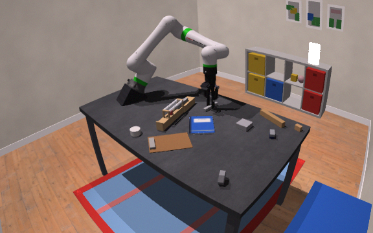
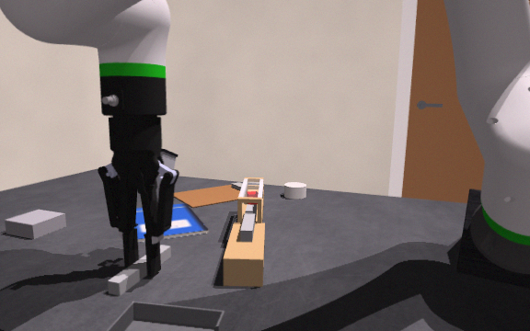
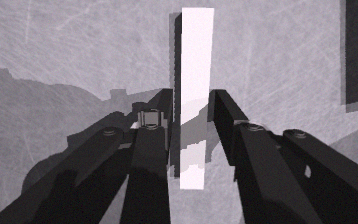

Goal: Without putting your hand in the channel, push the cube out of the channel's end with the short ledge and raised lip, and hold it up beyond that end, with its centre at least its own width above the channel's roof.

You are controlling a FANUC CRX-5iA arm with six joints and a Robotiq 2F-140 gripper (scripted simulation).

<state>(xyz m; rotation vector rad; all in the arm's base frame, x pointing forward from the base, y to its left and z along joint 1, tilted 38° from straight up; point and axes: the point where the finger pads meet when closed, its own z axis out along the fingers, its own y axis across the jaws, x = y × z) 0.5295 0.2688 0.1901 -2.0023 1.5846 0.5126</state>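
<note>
Now: hand 30 mm above the pale grey stick. Also, from my hand: wooden channel 270 mm to the right, 40 mm behind, 20 mm above; then red cube 310 mm to the right, 20 mm above, 10 mm behind; then tray 160 mm behind, 110 mm to the left, 30 mm below.
</note>
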